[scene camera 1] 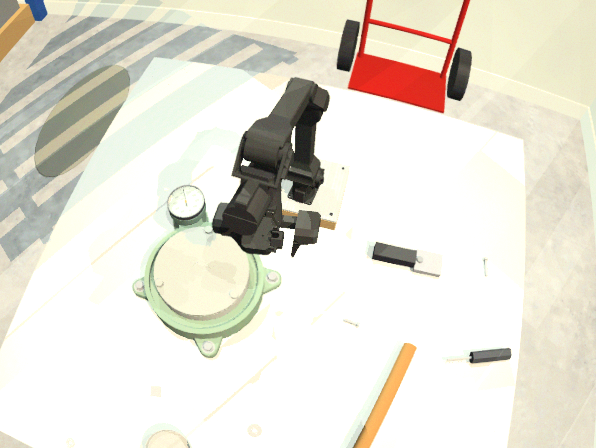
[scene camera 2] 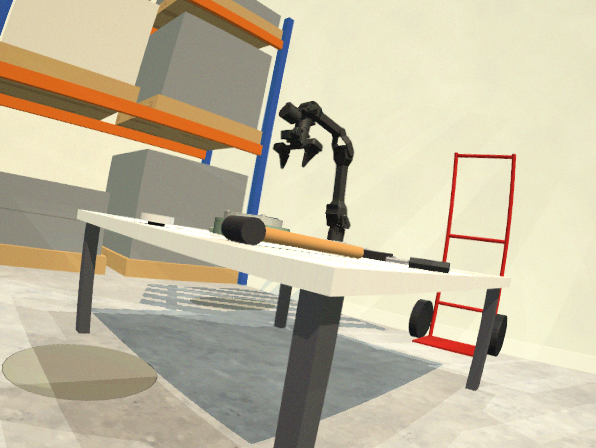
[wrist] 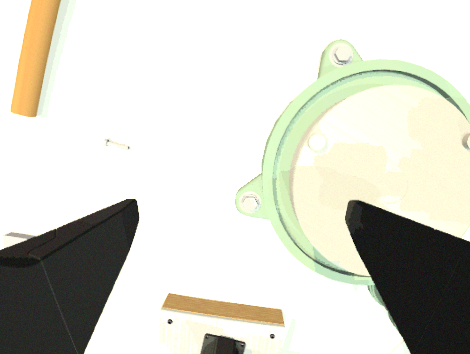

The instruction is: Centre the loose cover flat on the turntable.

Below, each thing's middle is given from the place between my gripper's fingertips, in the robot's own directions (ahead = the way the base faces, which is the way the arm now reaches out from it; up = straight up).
Now: hand 20 cm above the round cover disc (scene camera 1: pixel 201 275), 16 cm to the left of it and 1 cm short of it. Also, from my hand: hammer (scene camera 2: pixel 248 230): 31 cm to the left, 24 cm below, 20 cm ahead.
